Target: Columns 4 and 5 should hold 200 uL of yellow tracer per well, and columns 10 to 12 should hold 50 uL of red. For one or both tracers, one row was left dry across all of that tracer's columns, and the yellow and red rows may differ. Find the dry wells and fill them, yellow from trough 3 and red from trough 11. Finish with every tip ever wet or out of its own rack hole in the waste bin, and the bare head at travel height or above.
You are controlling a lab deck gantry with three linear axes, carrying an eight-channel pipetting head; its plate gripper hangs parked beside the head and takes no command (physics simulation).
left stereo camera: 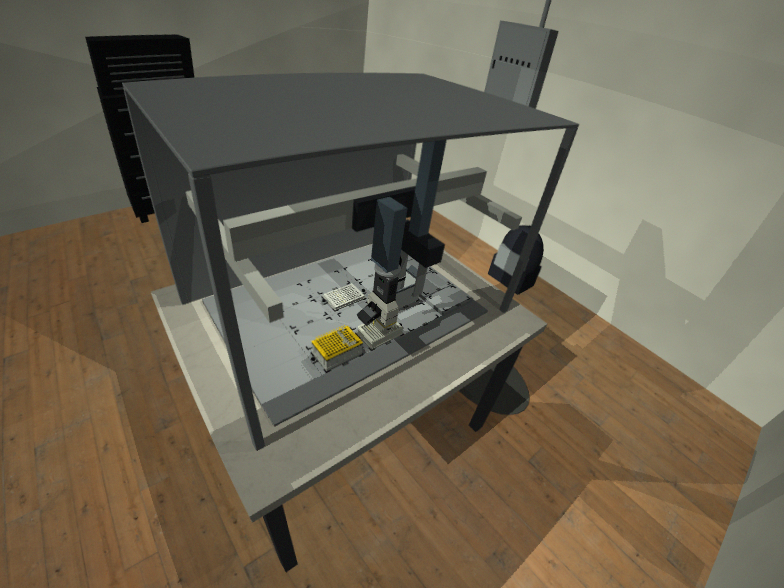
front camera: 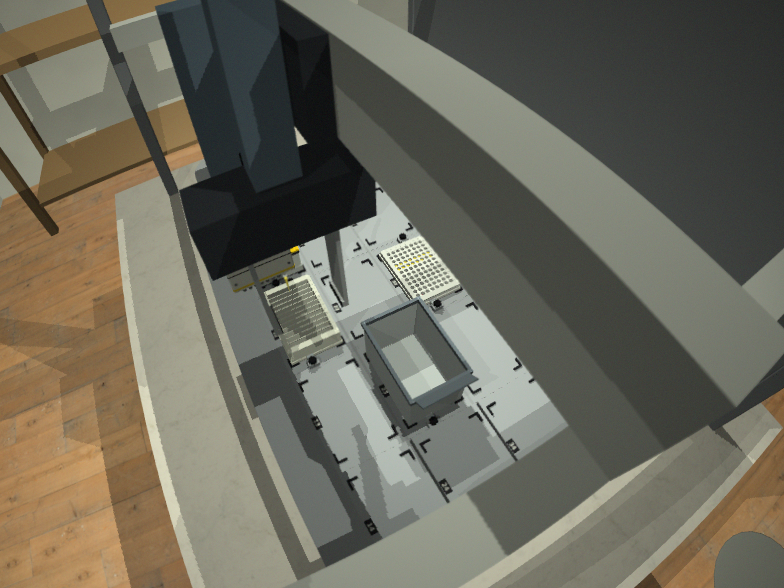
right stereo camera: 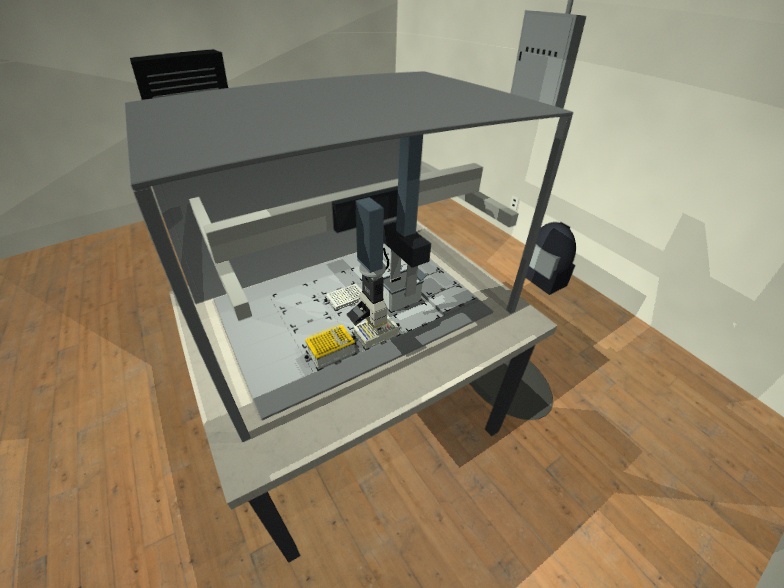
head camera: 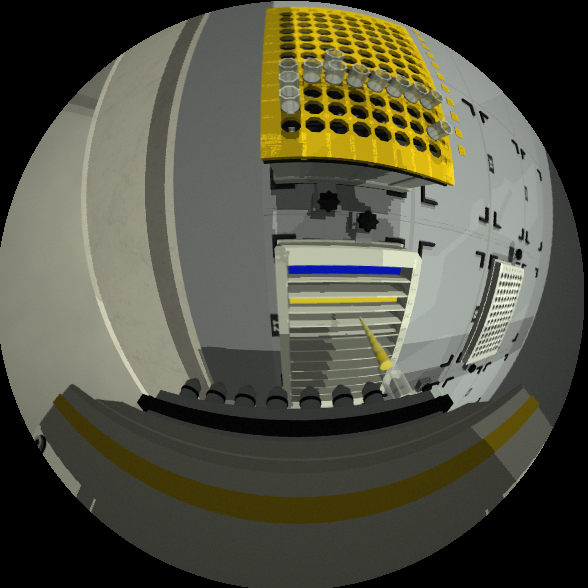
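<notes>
The pipetting head (left stereo camera: 385, 287) (right stereo camera: 372, 289) is over the trough reservoir (front camera: 319, 350) (head camera: 345, 256). Its rightmost channel in the head view carries one tip (head camera: 382, 359) (front camera: 286, 280) with yellow liquid; the other channels are bare. Blue lies in the first trough (head camera: 344, 269), yellow in the third trough (head camera: 342, 300); red does not show. The well plate (front camera: 430, 278) (head camera: 496, 315) has yellow wells (front camera: 412, 260). The yellow tip rack (head camera: 356, 145) (left stereo camera: 336, 343) (right stereo camera: 329, 341) holds clear tips in part of it. The waste bin (front camera: 443, 391) shows a bare floor. The parked plate gripper (front camera: 305, 303) is open, its fingers apart and empty.
The gripper's black block (front camera: 284, 215) (left stereo camera: 424, 246) (right stereo camera: 408, 246) hides part of the tip rack in the front view. The gantry beam (left stereo camera: 316, 208) (right stereo camera: 284, 221) crosses behind the head. Black locating clips (head camera: 328, 201) stand between rack and reservoir.
</notes>
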